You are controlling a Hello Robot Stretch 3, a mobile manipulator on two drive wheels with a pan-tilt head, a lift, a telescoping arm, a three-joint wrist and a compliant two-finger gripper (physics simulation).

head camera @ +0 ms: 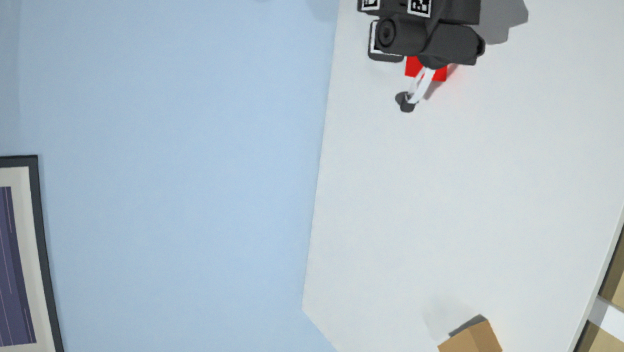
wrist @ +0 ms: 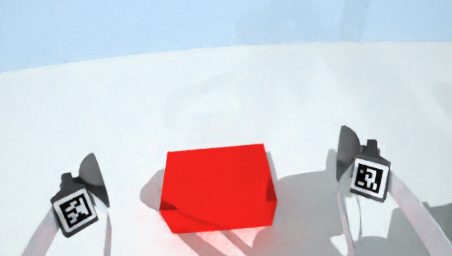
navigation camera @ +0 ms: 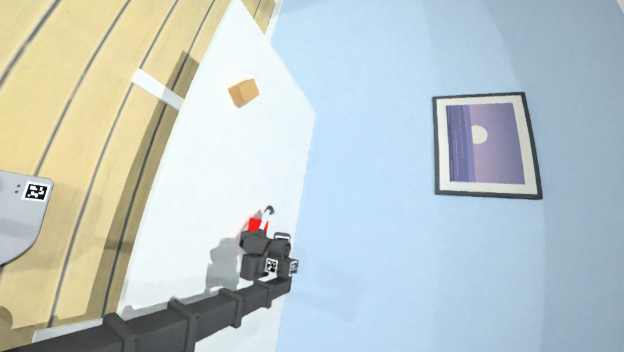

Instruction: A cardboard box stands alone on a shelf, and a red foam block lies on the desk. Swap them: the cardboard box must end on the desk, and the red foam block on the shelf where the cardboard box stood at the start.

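Places are measured from the robot's base along level axes (x ahead, y left, z up), in centimetres.
Pixels of known places: gripper, between the fingertips: [wrist: 220,159].
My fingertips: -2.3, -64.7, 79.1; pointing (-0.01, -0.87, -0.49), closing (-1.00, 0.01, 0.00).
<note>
For each thing: its top centre in the pictures, then the offset to it from my fingertips, as dx, dy, dz. Level surfaces: height alone.
- red foam block, centre of its top: [wrist: 216,174] [head camera: 418,52] [navigation camera: 262,232] +0.5, -0.6, -2.6
- white desk, height of its surface: dz -7.1
- brown cardboard box, centre of its top: [navigation camera: 249,90] +47.3, +20.8, -2.1
- Wooden floor, height of its surface: dz -79.1
The red foam block [head camera: 412,66] [navigation camera: 254,224] [wrist: 217,187] lies on the white desk [head camera: 450,200] [navigation camera: 215,160] [wrist: 125,110], partly hidden under the wrist in the head and navigation views. My gripper [wrist: 220,159] is open. In the wrist view its fingertips stand wide apart, one left and one right of the block, with a gap on each side. In the head view one fingertip shows past the block; the other is hidden. The brown cardboard box [head camera: 470,340] [navigation camera: 243,92] stands on the same desk, well apart from the block. The shelf does not show.
A blue wall [head camera: 175,175] [navigation camera: 370,225] runs along the desk's back edge, with a framed picture [head camera: 44,225] [navigation camera: 487,145] on it. The dark telescoping arm [navigation camera: 200,320] reaches over the desk. Wooden floor [navigation camera: 75,125] lies beyond the front edge.
</note>
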